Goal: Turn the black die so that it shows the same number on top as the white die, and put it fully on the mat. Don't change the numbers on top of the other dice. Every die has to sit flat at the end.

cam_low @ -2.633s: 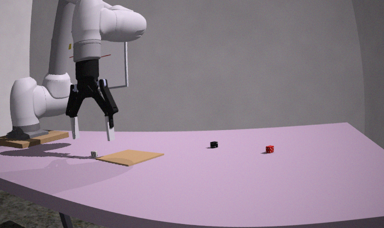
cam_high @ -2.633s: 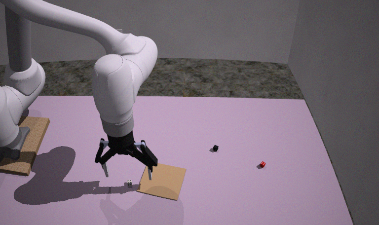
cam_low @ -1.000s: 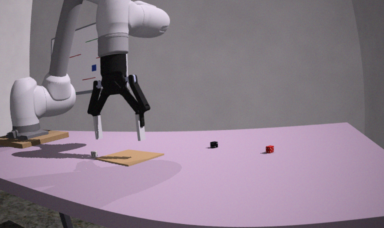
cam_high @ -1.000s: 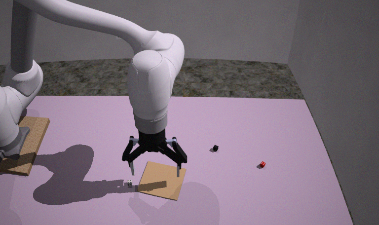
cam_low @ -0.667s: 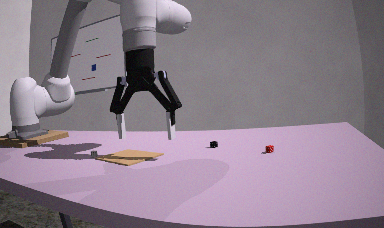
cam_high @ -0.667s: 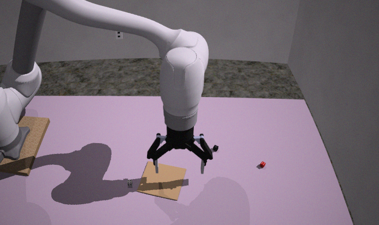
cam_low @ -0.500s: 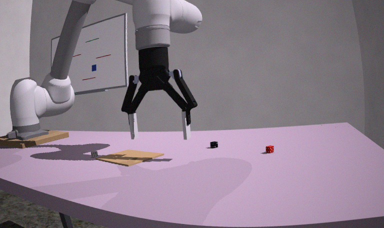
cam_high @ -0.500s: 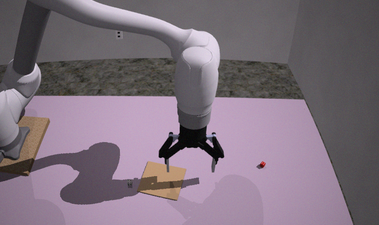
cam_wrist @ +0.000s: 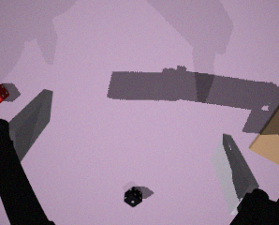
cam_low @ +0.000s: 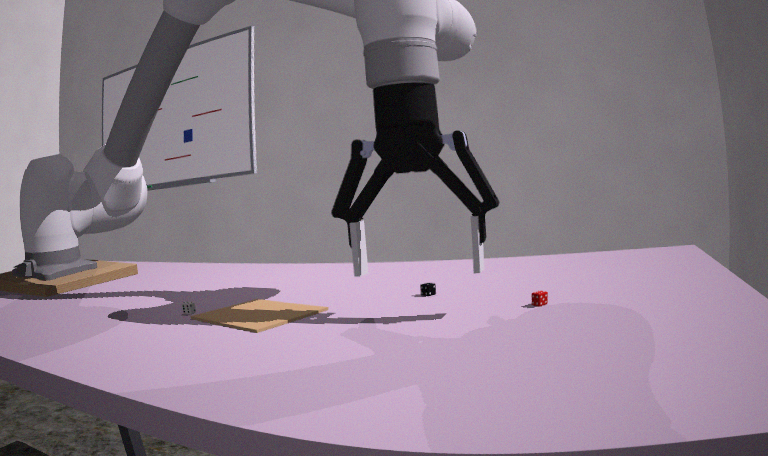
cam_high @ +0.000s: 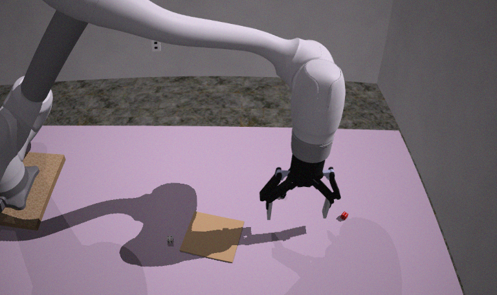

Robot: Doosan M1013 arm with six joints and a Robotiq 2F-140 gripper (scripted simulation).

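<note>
The red die is 15 cm ahead of my hand, 2 cm to the left of it and 5 cm below it. Round my hand: black die (2 cm behind, 12 cm to the left, 5 cm below); then tan mat (22 cm behind, 3 cm to the right, 6 cm below); then white die (33 cm behind, 5 cm to the right, 5 cm below).
</note>
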